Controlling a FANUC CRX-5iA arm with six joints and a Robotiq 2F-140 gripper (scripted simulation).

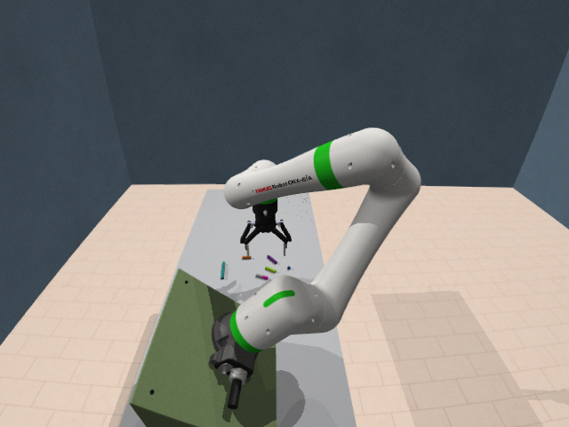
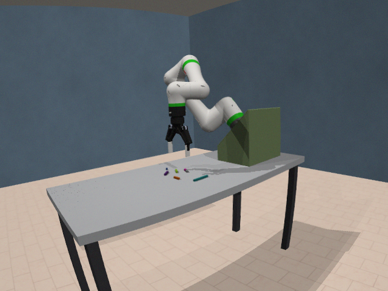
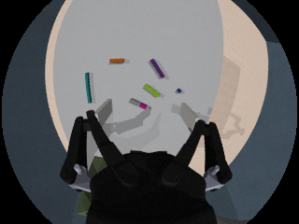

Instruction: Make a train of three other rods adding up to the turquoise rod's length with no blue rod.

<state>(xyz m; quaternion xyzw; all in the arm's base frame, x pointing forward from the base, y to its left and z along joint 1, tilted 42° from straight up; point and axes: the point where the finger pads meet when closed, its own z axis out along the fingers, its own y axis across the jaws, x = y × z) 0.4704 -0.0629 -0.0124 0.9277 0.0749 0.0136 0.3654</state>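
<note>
My gripper is now 110 mm above the lime rod, 20 mm to the left of it and 10 mm short of it. Also, from my hand: grey rod (110 mm below, 30 mm to the left, 30 mm behind); magenta rod (110 mm below, 40 mm behind); purple rod (110 mm below, 80 mm ahead, 20 mm to the right).
</note>
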